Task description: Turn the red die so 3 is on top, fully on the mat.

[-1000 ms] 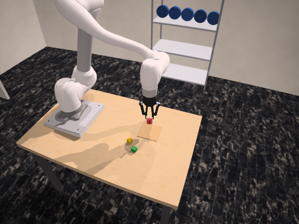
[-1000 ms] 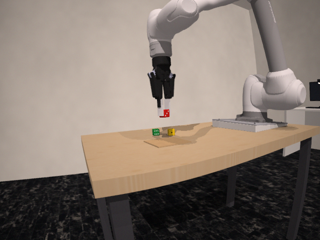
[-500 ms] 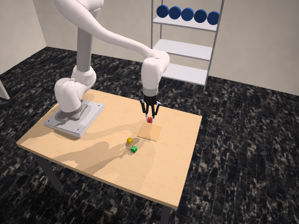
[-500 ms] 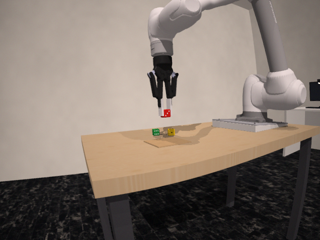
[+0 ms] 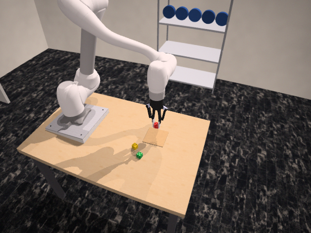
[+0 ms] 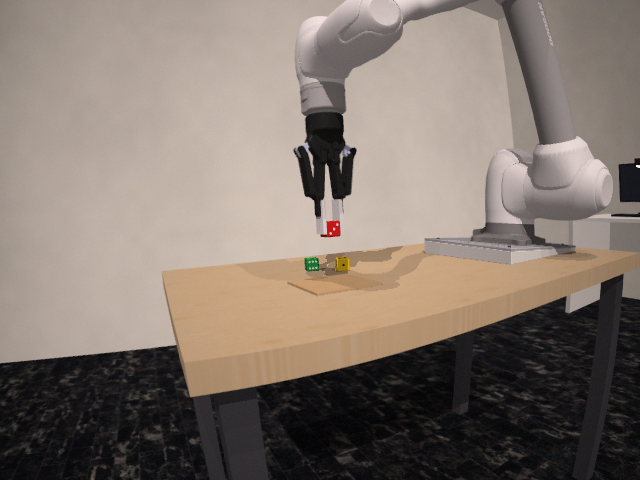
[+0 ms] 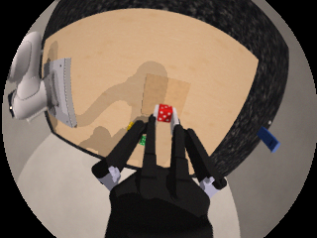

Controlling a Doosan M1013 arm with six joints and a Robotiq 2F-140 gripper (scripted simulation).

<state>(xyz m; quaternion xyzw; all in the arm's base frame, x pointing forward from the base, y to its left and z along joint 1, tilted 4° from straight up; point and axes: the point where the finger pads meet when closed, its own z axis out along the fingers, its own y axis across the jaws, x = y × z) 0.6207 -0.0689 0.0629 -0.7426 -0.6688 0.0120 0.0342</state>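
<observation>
My hand is 130 mm above the mat. From my hand the other things lie so: red die (20 mm below); then green die (180 mm to the right, 120 mm below, 70 mm behind); then yellow die (120 mm to the right, 120 mm below, 120 mm behind).
</observation>
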